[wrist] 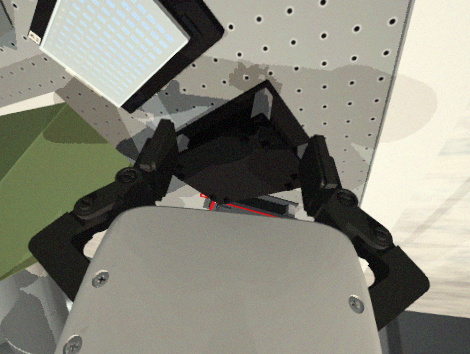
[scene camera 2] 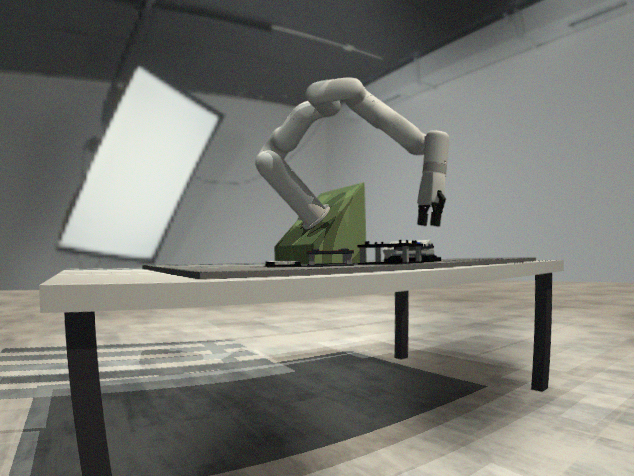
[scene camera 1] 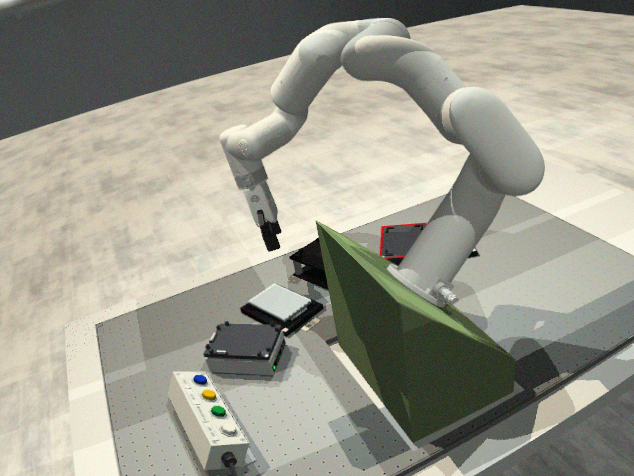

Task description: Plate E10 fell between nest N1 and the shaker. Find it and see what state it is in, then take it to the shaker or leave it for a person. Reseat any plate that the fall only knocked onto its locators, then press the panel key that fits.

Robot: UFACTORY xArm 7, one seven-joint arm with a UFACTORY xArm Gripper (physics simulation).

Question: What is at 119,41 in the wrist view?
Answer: A pale clear plate.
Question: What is my gripper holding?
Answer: Nothing.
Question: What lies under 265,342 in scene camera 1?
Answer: A lidded shaker.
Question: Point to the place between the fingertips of my gripper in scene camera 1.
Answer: At 275,241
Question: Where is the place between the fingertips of my gripper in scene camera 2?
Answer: At 428,225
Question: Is my gripper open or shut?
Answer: Open.
